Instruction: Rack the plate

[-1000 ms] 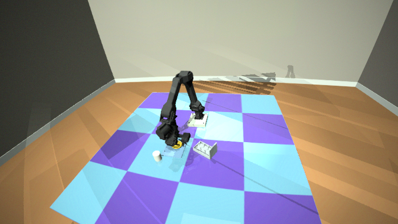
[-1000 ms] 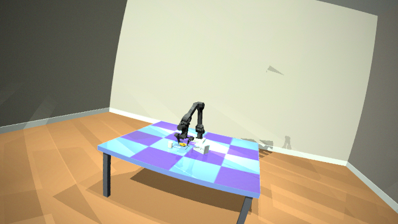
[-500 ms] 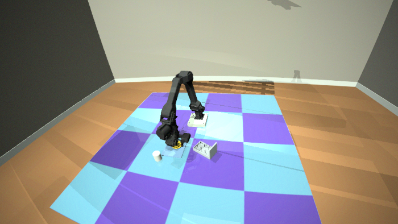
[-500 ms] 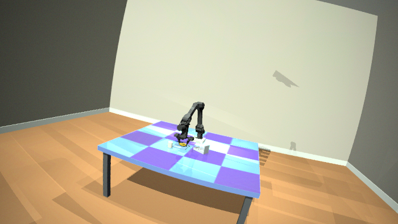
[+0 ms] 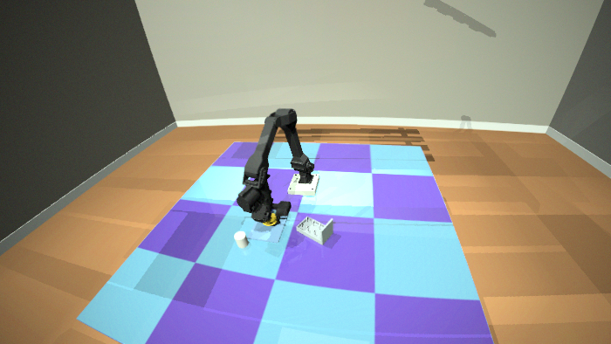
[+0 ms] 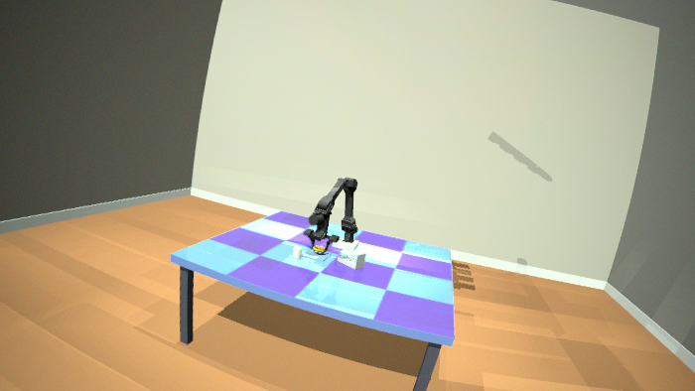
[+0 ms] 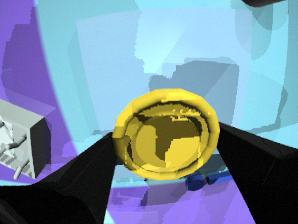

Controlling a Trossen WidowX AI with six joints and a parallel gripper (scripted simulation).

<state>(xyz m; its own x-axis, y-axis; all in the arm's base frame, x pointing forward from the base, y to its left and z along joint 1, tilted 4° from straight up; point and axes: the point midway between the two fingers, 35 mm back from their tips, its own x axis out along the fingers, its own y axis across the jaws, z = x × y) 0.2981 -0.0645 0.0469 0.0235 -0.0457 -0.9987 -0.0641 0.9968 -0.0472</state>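
Now: gripper tip 18 cm to the right of the grey dish rack and 1 cm past it. Round my gripper tip: yellow plate 1 cm above; then blue spoon 9 cm behind, 7 cm to the right, 2 cm below; then white cup 11 cm ahead, 8 cm to the right.
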